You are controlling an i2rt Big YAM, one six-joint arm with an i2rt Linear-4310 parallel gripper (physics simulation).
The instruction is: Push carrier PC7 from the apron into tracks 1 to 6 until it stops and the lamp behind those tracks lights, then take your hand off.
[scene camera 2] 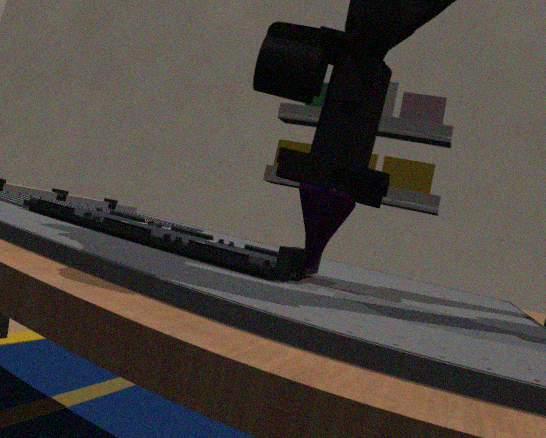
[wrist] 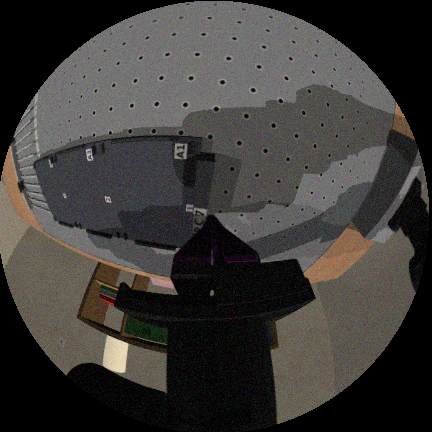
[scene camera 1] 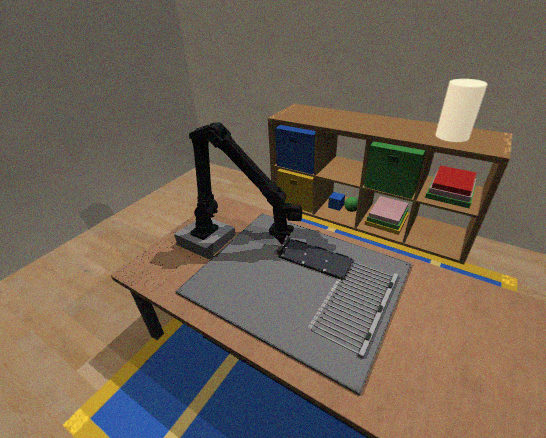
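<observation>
The carrier PC7 is a dark flat plate with a raised end wall. It lies level at the back of the grey board, its far end at the near ends of the tracks. The tracks are thin parallel metal rods. Behind them runs a pale rail with small dark blocks; none looks lit. My gripper is shut and empty, its tips low beside the end wall away from the tracks. They look close against it; contact is unclear. They partly cover the PC7 label in the wrist view.
The grey perforated board lies on the wooden table. My arm's base stands at the board's left. A shelf unit with bins stands behind the table, with a white cylinder on top.
</observation>
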